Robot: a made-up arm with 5 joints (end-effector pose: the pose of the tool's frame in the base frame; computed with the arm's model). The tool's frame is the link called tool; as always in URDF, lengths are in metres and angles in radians.
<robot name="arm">
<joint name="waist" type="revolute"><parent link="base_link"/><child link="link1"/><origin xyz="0 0 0.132" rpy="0 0 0"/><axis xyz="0 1 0"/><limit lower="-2.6" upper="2.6"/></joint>
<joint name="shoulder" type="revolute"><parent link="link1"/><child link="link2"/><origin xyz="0.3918 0.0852 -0.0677" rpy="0 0 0"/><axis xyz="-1 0 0"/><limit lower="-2.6" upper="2.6"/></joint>
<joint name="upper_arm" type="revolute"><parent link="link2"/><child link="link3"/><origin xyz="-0.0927 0.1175 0.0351" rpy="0 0 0"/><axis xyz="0 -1 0"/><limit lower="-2.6" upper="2.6"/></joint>
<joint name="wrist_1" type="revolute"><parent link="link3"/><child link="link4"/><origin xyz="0.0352 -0.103 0.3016" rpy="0 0 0"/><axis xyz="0 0 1"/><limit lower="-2.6" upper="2.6"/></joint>
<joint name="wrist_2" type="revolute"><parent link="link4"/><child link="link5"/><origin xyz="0.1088 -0.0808 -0.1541" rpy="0 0 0"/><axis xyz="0 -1 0"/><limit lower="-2.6" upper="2.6"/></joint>
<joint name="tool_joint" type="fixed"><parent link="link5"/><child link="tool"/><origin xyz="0.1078 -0.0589 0.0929" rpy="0 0 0"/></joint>
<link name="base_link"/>
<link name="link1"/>
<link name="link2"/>
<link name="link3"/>
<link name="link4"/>
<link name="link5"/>
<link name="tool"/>
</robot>
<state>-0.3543 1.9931 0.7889 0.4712 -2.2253</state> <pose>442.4 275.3 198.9 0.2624 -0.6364 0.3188 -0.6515</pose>
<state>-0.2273 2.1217 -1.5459 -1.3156 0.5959</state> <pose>563.9 259.7 278.0 0.1330 0.8184 0.0644 0.5553</pose>
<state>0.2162 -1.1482 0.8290 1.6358 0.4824</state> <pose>250.9 -153.9 324.7 0.6002 0.2283 -0.6796 0.3546</pose>
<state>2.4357 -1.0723 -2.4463 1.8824 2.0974</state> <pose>-314.8 300.0 57.1 0.2691 0.0856 -0.2941 0.9131</pose>
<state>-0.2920 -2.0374 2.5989 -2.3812 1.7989</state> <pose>182.2 203.1 318.3 0.3347 -0.1064 -0.6261 0.6962</pose>
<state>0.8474 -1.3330 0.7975 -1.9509 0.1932</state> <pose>-120.8 -35.9 30.0 0.0999 0.1314 0.3513 -0.9216</pose>
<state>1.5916 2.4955 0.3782 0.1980 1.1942</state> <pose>-281.3 379.6 -172.0 0.2804 0.0399 0.0898 0.9548</pose>
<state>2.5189 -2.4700 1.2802 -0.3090 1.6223</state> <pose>-182.4 112.4 283.1 0.1909 -0.8978 0.0053 -0.3967</pose>
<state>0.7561 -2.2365 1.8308 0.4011 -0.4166</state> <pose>-153.9 -132.4 -83.1 0.5842 0.3523 -0.1508 -0.7154</pose>
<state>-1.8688 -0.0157 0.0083 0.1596 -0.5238</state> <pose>-312.6 -2.0 664.2 0.7768 -0.0714 -0.6247 0.0361</pose>
